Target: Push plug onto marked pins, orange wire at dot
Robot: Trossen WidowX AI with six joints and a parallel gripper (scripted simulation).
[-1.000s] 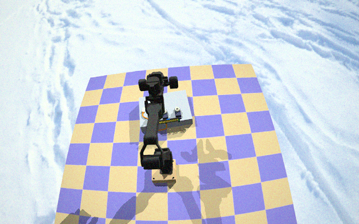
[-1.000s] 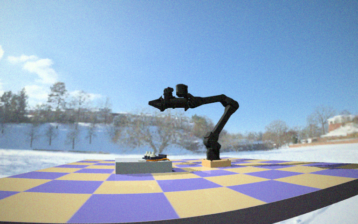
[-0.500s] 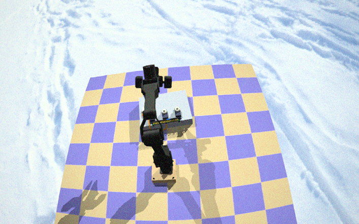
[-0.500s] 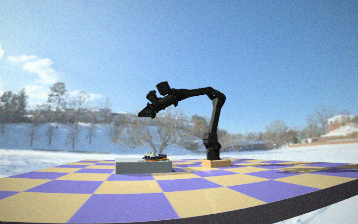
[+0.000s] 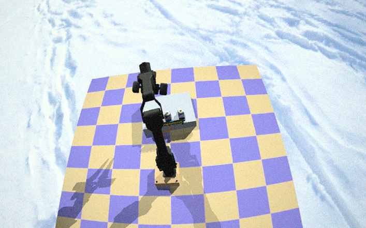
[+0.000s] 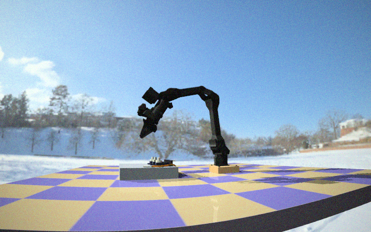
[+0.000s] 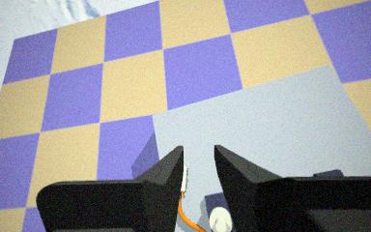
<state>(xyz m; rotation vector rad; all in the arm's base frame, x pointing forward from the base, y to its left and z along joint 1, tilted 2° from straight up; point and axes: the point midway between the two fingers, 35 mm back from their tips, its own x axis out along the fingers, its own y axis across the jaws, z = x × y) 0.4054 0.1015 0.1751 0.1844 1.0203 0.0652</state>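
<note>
Now: the blue band 130 mm behind my gripper tip, 110 mm to the right of it and 100 mm below it. From my gripper tip the other things lie so: green board strip (130 mm below, 130 mm behind, 90 mm to the right); grey printed holder (150 mm below, 70 mm to the right, 20 mm ahead).
</note>
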